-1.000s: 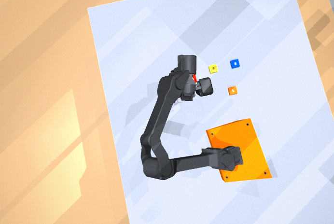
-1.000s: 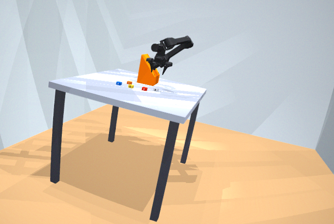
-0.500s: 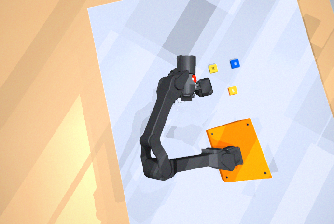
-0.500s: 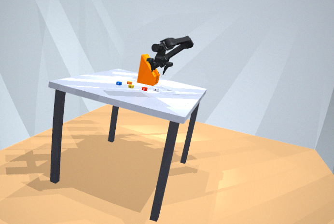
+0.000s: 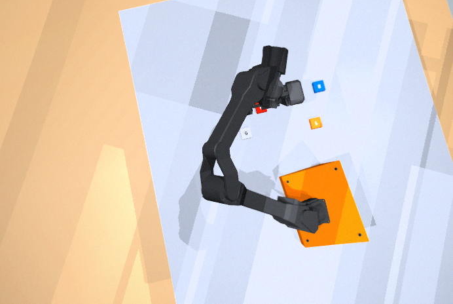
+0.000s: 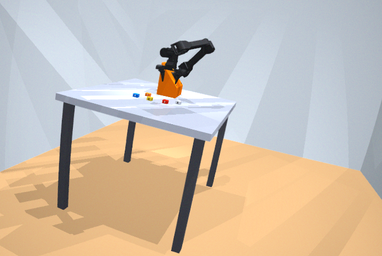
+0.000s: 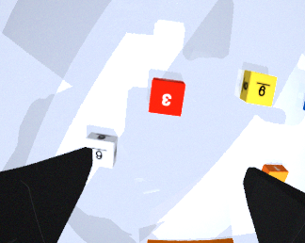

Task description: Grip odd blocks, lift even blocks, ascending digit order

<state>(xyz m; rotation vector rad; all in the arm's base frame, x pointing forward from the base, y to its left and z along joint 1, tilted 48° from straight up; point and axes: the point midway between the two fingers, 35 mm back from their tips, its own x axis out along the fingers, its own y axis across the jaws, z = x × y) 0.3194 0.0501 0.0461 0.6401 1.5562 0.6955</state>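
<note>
The orange block lies 15 cm to the right of my gripper tip, 12 cm below it and 7 cm behind it. Round my gripper tip: yellow block 12 cm below, 9 cm to the right, 4 cm ahead; then red block 12 cm below, 1 cm ahead; then white block 12 cm below, 7 cm to the left, 6 cm behind.
</note>
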